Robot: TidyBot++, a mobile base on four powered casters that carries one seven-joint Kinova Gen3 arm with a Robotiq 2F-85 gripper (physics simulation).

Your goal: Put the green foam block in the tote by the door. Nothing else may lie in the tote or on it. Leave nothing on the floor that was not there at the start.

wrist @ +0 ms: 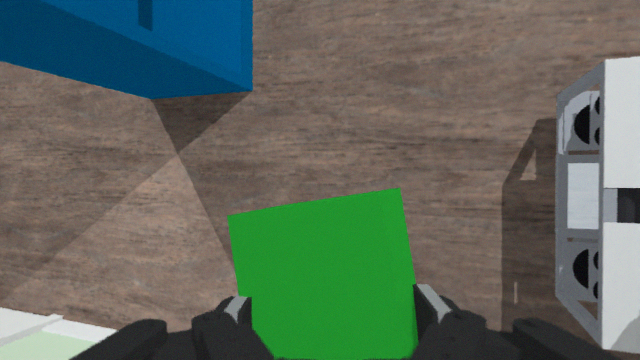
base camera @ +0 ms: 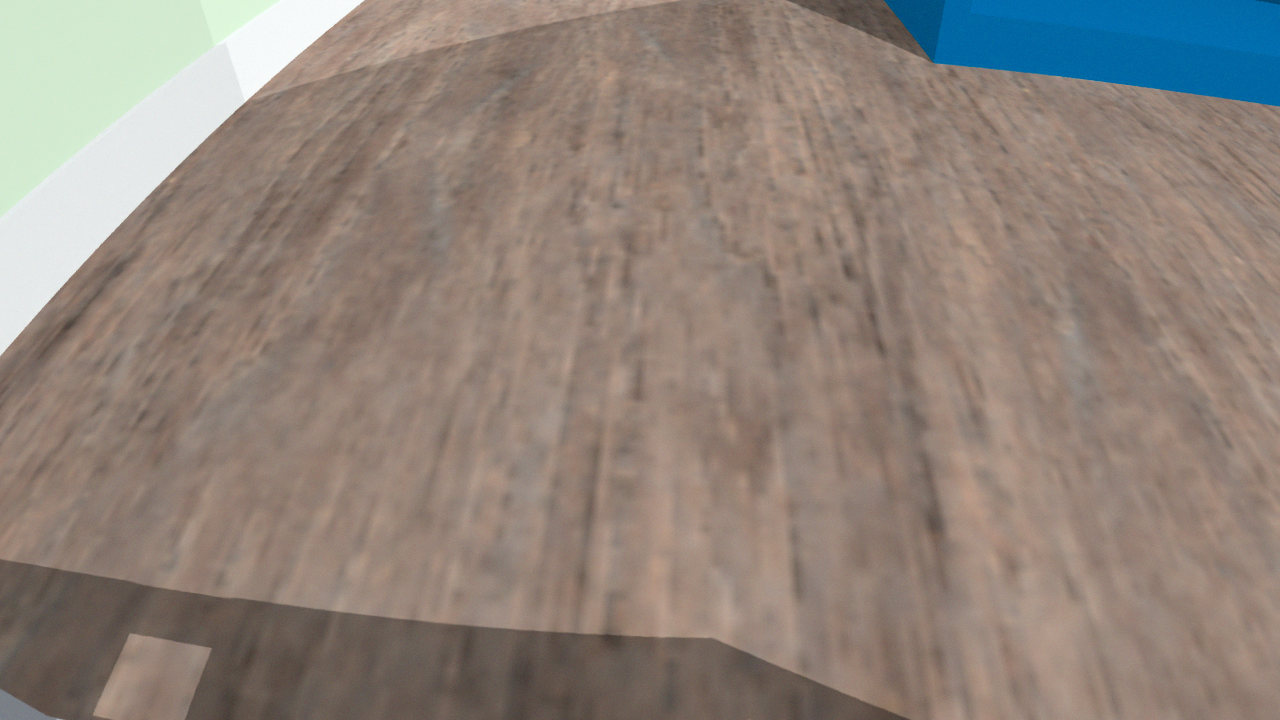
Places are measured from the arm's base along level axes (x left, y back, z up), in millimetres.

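Where they show: gripper, fingertip midpoint: [wrist: 335, 307].
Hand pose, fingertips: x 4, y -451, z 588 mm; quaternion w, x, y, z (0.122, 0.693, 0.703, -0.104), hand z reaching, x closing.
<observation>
After its pixels a point has its place.
The green foam block [wrist: 327, 265] @(x -22, y -444, z 619 mm) is held between the fingers of my gripper [wrist: 335, 307] @(x 4, y -451, z 588 mm) at the bottom of the wrist view, above the floor and slightly turned. The gripper is shut on it. The blue tote [base camera: 1109, 80] @(x -629, y -1058, z -393 mm) [wrist: 200, 60] @(x -374, y -1060, z -111 mm) stands on the floor, at the top right in the base camera view and at the top left in the wrist view. The block is apart from the tote in the wrist view. Part of the tote shows in each view, and most of its inside is out of view.
A pale green wall with a white skirting [base camera: 116, 179] @(x 602, y -682, z -355 mm) [wrist: 85, 327] @(x 595, y -1855, z -371 mm) runs along the left in the base camera view and at the bottom left in the wrist view. My white and grey mobile base [wrist: 622, 125] @(x -136, y -126, z -14 mm) stands at the right edge of the wrist view. Shadows cross the wooden floor [base camera: 626, 358] @(x 35, y -461, z -397 mm) [wrist: 375, 125] @(x -208, y -620, z -396 mm).
</observation>
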